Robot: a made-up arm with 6 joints.
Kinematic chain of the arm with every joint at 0, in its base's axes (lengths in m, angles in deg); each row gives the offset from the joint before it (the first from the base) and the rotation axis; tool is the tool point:
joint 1: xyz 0 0 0.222 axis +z
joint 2: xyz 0 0 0 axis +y
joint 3: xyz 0 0 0.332 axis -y
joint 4: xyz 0 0 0 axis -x
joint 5: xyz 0.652 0 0 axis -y
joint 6: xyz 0 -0.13 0 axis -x
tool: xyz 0 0 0
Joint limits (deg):
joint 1: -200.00..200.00
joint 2: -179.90..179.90
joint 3: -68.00..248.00
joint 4: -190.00..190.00
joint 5: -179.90..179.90
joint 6: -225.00..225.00
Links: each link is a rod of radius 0.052 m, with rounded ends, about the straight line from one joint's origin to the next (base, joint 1, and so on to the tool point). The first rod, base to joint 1, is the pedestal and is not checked.
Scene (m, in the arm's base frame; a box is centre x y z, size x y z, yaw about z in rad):
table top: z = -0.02
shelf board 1: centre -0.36 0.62 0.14 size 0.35 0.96 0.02 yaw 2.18
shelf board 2: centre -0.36 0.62 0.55 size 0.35 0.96 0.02 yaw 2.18
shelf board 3: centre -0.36 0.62 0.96 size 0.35 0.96 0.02 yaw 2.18
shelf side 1: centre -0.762 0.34 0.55 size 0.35 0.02 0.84 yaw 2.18
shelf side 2: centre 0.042 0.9 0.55 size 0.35 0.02 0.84 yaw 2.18
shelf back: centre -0.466 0.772 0.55 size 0.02 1 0.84 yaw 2.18
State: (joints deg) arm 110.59 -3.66 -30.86 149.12 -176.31 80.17
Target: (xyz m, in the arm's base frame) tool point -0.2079 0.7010 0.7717
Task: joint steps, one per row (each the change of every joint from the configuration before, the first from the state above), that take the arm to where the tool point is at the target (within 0.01 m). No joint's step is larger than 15 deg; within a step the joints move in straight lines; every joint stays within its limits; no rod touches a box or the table.
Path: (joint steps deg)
1: -2.36 -12.57 -7.43 8.18 0.00 0.00
2: -2.35 -12.56 -7.43 8.17 0.00 0.00
3: -2.36 -12.57 -7.42 8.18 0.00 0.00
4: -2.36 -12.56 -7.43 8.17 0.00 0.00
5: -2.36 -12.57 -7.43 8.18 0.00 0.00
6: -4.20 9.51 13.84 -12.43 0.00 0.00
7: -4.19 9.51 13.85 -12.44 0.00 0.00
8: -4.20 9.51 13.84 -12.43 0.00 0.00
9: -4.20 9.51 13.85 -12.44 0.00 0.00
10: 4.25 12.00 11.39 -0.74 0.00 0.00
11: 4.25 12.00 11.39 -0.75 0.00 0.00
12: 4.25 12.00 11.39 -0.74 0.00 0.00
13: 4.25 12.00 11.39 -0.74 0.00 0.00

